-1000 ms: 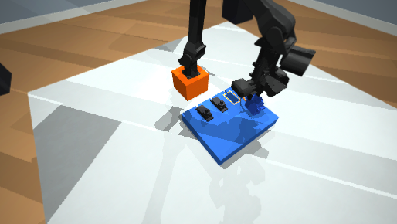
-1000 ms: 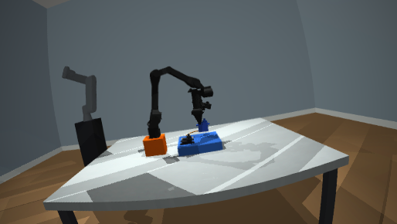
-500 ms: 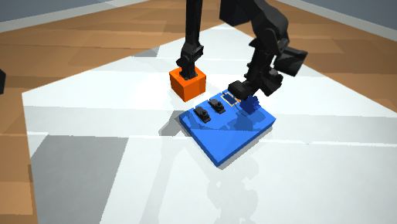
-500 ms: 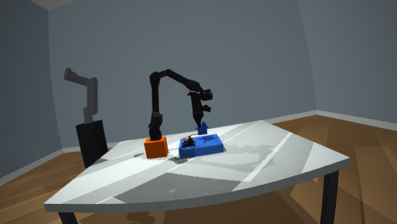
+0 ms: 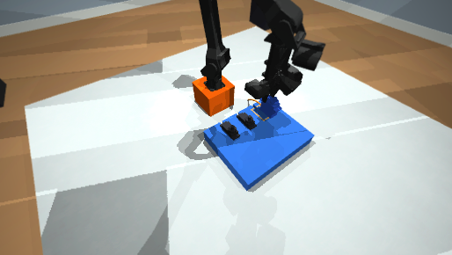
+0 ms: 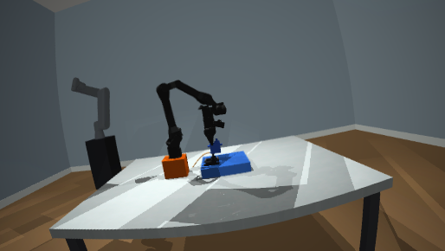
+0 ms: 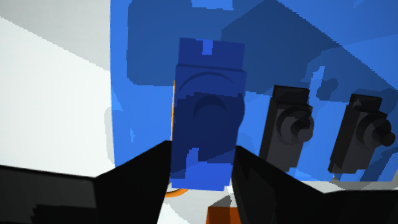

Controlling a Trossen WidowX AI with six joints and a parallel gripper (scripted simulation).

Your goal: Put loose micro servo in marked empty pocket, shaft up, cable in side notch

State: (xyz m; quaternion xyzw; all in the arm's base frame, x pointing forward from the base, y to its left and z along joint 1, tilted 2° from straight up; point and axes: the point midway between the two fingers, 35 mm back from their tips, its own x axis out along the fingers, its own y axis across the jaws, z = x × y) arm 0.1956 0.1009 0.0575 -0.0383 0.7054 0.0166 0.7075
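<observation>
Right now my gripper tip is 100 mm short of the deck, 70 mm to the left of it and 100 mm above it.
</observation>
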